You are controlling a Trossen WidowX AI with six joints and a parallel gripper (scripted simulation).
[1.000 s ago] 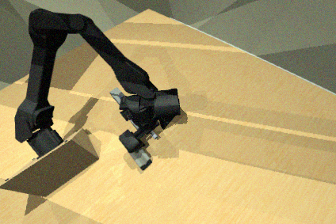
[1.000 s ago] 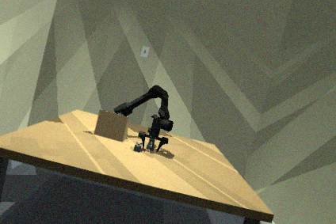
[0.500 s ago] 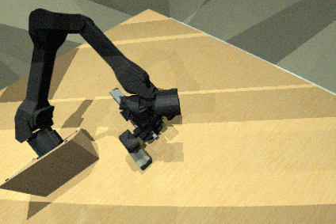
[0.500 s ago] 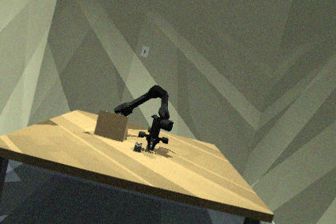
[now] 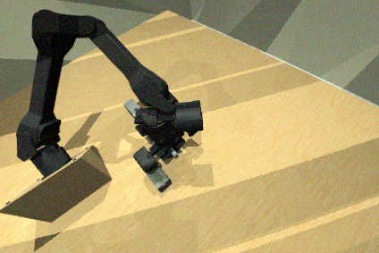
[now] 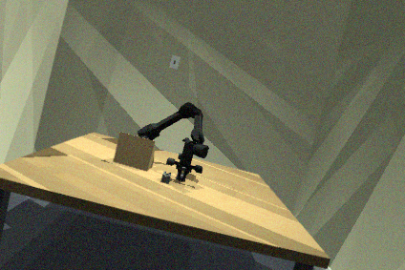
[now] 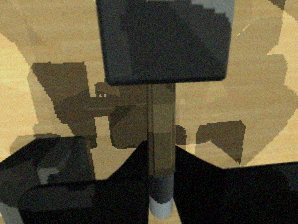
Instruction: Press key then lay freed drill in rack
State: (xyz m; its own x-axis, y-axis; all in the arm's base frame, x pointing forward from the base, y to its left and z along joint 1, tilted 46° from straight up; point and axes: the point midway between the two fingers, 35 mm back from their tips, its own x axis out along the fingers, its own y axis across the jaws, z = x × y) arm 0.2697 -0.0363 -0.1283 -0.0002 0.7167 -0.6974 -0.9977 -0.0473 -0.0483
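The drill lies 4 cm to the left of my gripper tip and 4 cm above it. Round my gripper tip: grey holder block 14 cm to the left, 3 cm above, 1 cm behind; then key 16 cm to the left, 4 cm above, 1 cm behind; then rack 7 cm behind, 3 cm to the right, 1 cm above.
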